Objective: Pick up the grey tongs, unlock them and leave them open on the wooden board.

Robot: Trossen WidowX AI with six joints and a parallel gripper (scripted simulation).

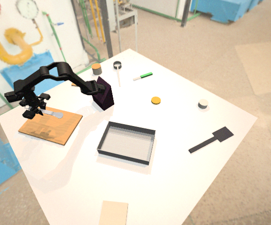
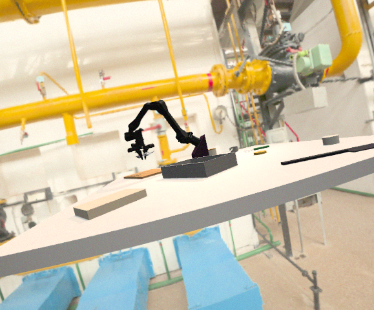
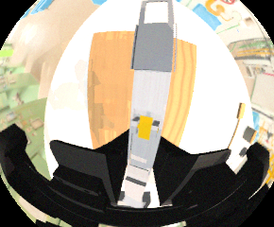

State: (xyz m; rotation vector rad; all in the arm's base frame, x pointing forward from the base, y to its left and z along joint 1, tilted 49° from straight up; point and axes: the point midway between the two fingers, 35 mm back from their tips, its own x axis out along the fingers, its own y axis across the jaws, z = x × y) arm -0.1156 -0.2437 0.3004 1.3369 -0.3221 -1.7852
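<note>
Right now the wooden board is 1 cm ahead of my gripper tip and 10 cm below it. From my gripper tip the other things lie so: yellow lock piece (2 cm behind, 1 cm to the right, 4 cm above); then pale block (74 cm ahead, 6 cm to the right, 9 cm below); then grey roasting tin (49 cm ahead, 27 cm to the left, 8 cm below).
</note>
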